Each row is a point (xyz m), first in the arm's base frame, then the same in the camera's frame.
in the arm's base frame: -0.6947 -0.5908 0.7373
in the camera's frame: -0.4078 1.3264 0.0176
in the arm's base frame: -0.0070 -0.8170 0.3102
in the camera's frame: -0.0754 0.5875 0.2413
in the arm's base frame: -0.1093 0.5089 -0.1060
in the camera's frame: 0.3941 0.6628 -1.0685
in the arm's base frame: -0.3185 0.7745 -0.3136
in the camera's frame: 0.2995 0.6596 -1.4538
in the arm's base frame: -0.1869 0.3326 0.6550
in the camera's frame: 0.4506 1.2887 -0.5981
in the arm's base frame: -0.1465 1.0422 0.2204
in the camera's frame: 0.7217 1.1071 -1.3646
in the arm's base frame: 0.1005 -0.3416 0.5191
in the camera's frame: 0.3093 0.8501 -0.0122
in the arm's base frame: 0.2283 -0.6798 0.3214
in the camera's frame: 0.1895 0.5285 0.2159
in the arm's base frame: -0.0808 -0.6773 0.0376
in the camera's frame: -0.1403 0.4317 -0.0247
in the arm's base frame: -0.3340 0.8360 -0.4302
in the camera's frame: 0.2858 0.5861 -1.5634
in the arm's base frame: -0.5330 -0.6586 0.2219
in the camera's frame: -0.4508 0.7991 -0.1106
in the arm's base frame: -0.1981 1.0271 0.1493
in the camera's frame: 0.6523 1.0665 -1.4031
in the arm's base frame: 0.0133 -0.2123 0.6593
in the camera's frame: 0.3415 1.0450 -0.0826
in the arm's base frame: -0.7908 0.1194 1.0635
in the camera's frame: -0.0395 1.8480 -0.4432
